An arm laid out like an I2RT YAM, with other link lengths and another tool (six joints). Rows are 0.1 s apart.
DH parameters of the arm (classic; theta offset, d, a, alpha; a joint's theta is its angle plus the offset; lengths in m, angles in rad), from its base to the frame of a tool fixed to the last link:
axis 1: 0 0.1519 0.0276 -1.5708
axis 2: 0 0 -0.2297 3.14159
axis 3: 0.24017 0 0.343 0
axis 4: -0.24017 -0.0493 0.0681 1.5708
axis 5: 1.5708 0.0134 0 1.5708
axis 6: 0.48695 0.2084 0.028 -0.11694
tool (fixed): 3.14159 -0.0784 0 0
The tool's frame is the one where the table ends.
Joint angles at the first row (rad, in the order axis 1, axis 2, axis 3, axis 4, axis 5, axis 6):
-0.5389 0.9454 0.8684 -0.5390 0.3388 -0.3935
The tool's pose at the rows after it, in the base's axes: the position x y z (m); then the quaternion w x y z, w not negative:
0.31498 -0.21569 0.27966 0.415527 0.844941 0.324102 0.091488
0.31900 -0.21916 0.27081 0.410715 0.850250 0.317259 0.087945
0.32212 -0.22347 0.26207 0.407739 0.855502 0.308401 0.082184
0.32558 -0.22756 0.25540 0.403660 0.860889 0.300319 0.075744
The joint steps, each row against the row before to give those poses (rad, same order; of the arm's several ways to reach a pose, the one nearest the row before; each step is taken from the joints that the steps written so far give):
-0.0011 0.0300 0.0083 0.0179 0.0160 0.0123
0.0008 0.0340 0.0019 0.0161 0.0099 0.0178
-0.0008 0.0344 0.0019 0.0181 0.0154 0.0171
0.0000 0.0389 0.0127 0.0083 0.0151 0.0173

